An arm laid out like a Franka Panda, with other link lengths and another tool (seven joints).
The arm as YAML. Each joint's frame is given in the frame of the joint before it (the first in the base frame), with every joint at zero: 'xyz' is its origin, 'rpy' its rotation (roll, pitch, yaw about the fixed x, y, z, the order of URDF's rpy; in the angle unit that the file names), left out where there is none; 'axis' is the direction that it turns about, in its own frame. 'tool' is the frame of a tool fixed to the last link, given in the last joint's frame.
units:
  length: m
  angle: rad
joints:
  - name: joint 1
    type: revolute
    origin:
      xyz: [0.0, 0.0, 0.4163]
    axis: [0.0, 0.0, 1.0]
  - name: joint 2
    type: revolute
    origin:
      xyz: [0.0, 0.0, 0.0]
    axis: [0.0, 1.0, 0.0]
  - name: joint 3
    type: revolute
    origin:
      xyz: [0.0, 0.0, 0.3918]
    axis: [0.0, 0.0, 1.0]
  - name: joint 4
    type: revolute
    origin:
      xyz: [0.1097, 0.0, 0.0]
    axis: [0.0, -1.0, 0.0]
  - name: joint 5
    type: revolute
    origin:
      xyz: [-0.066, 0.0, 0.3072]
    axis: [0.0, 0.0, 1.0]
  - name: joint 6
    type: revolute
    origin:
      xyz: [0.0, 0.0, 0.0]
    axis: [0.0, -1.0, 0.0]
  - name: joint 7
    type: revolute
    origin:
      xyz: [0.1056, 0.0, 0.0]
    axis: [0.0, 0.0, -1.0]
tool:
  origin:
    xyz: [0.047, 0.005, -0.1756]
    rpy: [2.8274, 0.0, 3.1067]
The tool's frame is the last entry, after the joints.
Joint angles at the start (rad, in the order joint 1, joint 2, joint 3, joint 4, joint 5, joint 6, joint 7):
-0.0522 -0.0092 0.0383 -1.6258 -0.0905 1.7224 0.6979
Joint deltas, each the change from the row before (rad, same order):
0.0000 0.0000 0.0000 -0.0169 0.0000 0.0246 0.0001
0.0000 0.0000 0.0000 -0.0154 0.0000 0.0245 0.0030
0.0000 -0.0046 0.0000 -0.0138 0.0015 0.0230 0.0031
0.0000 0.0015 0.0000 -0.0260 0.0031 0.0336 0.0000
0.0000 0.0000 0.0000 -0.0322 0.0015 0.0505 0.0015
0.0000 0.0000 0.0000 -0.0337 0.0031 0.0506 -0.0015
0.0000 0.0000 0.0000 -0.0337 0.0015 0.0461 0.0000
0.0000 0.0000 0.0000 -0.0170 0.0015 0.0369 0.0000
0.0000 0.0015 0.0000 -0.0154 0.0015 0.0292 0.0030
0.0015 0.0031 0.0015 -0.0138 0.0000 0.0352 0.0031
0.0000 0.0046 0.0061 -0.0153 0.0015 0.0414 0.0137
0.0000 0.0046 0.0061 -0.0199 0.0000 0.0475 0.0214
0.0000 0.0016 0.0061 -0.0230 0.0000 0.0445 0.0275
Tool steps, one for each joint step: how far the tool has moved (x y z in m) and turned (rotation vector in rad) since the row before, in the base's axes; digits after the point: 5 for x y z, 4 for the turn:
0.00211 0.00035 -0.00401 0.0000 -0.0076 0.0021
0.00208 0.00024 -0.00331 0.0004 -0.0093 -0.0008
0.00066 0.00049 -0.00016 0.0017 -0.0140 -0.0011
0.00256 0.00089 -0.00787 0.0034 -0.0060 0.0026
0.00364 0.00088 -0.00709 0.0020 -0.0183 0.0026
0.00314 0.00118 -0.00782 0.0033 -0.0167 0.0051
0.00204 0.00087 -0.00852 0.0020 -0.0123 0.0033
0.00283 0.00070 -0.00191 0.0018 -0.0198 0.0025
0.00212 0.00044 -0.00335 0.0025 -0.0125 -0.0011
0.00358 0.00218 -0.00237 0.0013 -0.0184 0.0026
0.00420 0.00386 -0.00293 0.0057 -0.0223 -0.0045
0.00384 0.00359 -0.00405 0.0070 -0.0242 -0.0110
0.00179 0.00338 -0.00432 0.0093 -0.0214 -0.0170

